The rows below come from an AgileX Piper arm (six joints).
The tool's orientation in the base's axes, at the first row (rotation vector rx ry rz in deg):
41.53, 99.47, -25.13
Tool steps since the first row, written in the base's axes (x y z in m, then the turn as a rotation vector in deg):
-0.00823, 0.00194, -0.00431, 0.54, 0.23, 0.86
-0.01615, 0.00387, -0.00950, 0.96, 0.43, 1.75
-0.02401, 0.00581, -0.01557, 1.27, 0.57, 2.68
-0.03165, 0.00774, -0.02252, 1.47, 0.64, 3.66
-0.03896, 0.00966, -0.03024, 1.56, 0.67, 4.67
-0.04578, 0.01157, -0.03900, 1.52, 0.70, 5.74
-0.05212, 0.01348, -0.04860, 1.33, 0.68, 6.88
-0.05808, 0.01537, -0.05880, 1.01, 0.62, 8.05
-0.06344, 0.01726, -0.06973, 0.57, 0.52, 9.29
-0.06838, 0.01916, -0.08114, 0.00, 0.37, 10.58
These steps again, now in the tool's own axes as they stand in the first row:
0.00593, -0.00439, -0.00597, -0.85, 0.60, 0.00
0.01265, -0.00865, -0.01145, -1.72, 1.09, -0.07
0.02021, -0.01292, -0.01665, -2.63, 1.47, -0.20
0.02857, -0.01713, -0.02143, -3.58, 1.73, -0.37
0.03760, -0.02117, -0.02575, -4.56, 1.89, -0.61
0.04756, -0.02498, -0.02942, -5.56, 1.96, -0.96
0.05823, -0.02852, -0.03249, -6.63, 1.91, -1.41
0.06941, -0.03188, -0.03511, -7.71, 1.74, -1.94
0.08120, -0.03488, -0.03709, -8.85, 1.46, -2.55
0.09337, -0.03763, -0.03863, -10.02, 1.07, -3.23

